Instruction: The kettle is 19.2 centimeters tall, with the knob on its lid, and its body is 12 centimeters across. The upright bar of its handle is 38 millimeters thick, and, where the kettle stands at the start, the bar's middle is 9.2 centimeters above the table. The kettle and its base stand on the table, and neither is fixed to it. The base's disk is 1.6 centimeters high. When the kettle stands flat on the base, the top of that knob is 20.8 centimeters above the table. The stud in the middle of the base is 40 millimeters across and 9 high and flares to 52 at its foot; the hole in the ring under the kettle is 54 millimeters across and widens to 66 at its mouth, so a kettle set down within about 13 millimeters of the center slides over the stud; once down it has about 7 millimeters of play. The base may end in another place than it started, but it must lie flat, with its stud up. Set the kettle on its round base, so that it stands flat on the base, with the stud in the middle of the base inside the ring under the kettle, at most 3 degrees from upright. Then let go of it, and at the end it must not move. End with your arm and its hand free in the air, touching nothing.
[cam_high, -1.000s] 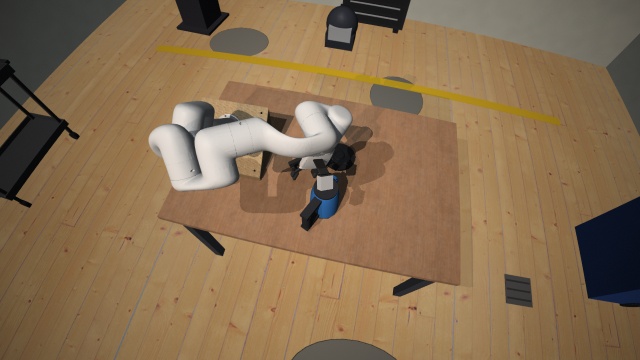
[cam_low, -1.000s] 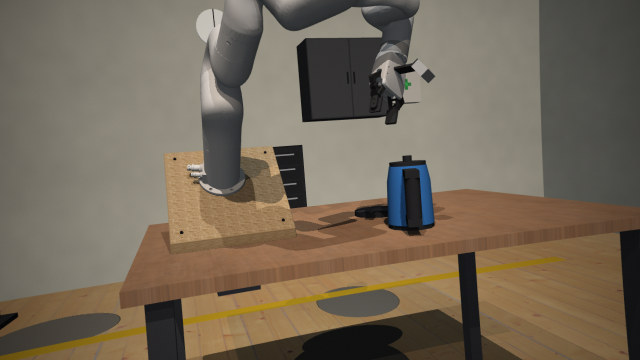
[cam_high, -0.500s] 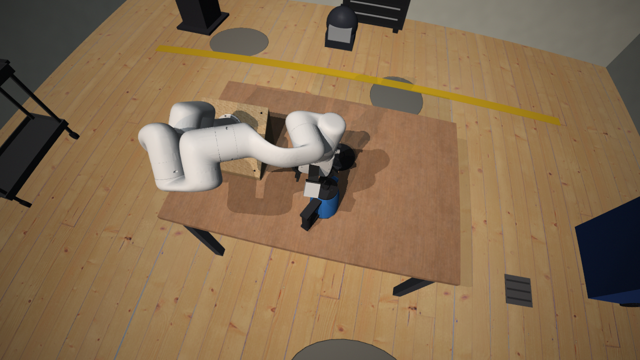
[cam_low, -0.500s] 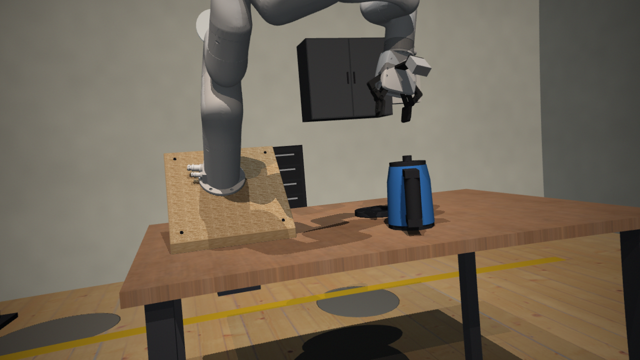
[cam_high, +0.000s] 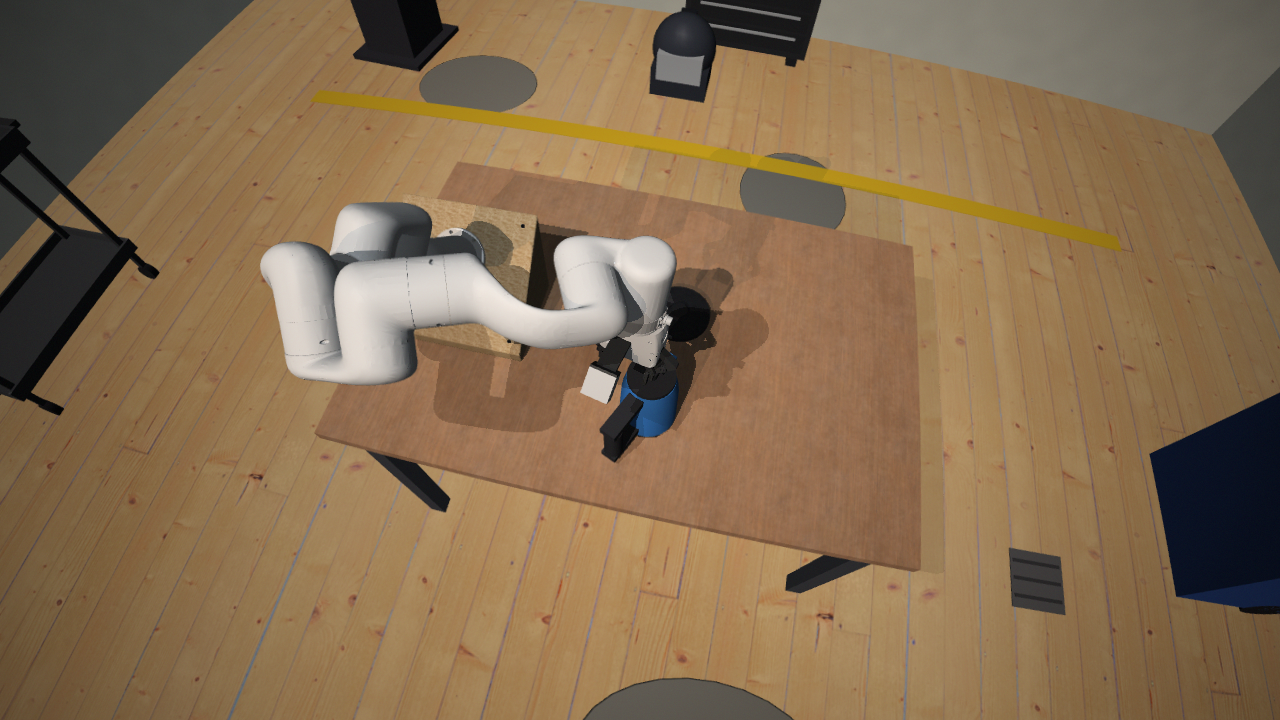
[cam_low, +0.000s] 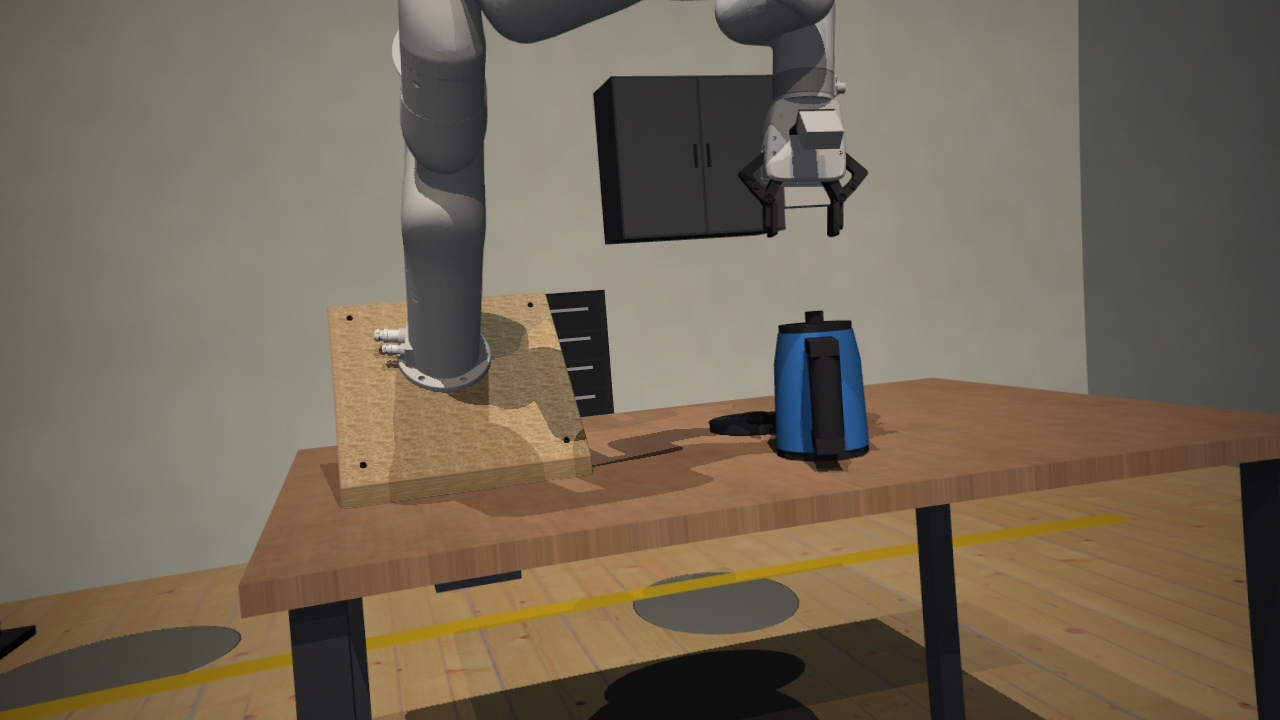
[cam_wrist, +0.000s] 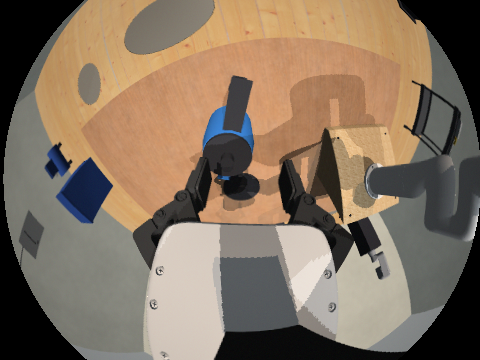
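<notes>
My hand is 20 mm short of the blue kettle, 30 mm to the right of it and 210 mm above it. Round my hand: round black base 20 mm ahead, 330 mm to the left, 290 mm below.
</notes>
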